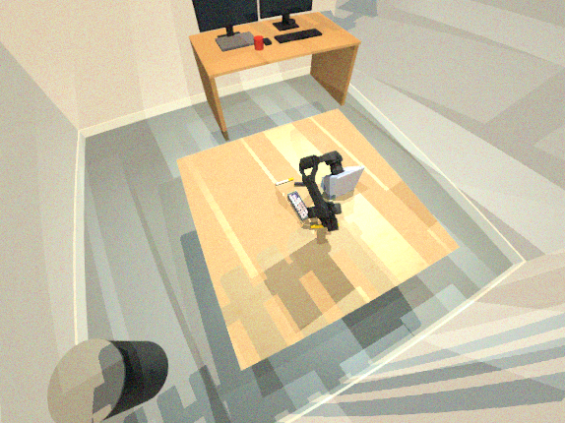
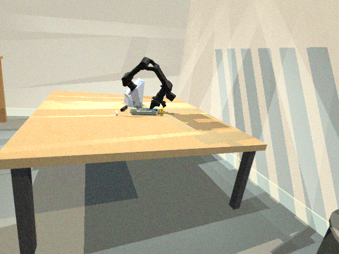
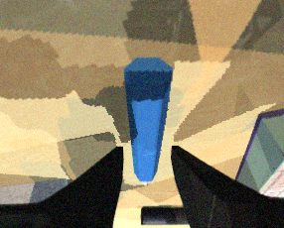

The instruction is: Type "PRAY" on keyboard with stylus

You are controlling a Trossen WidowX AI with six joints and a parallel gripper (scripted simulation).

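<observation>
The blue stylus is 20 mm to the right of my gripper tip and 10 mm behind it. From my gripper tip the other things lie so: dark marker 210 mm to the right, 10 mm behind; yellow cylinder 100 mm to the left, 30 mm ahead; small white pen 280 mm to the right, 80 mm ahead.
</observation>
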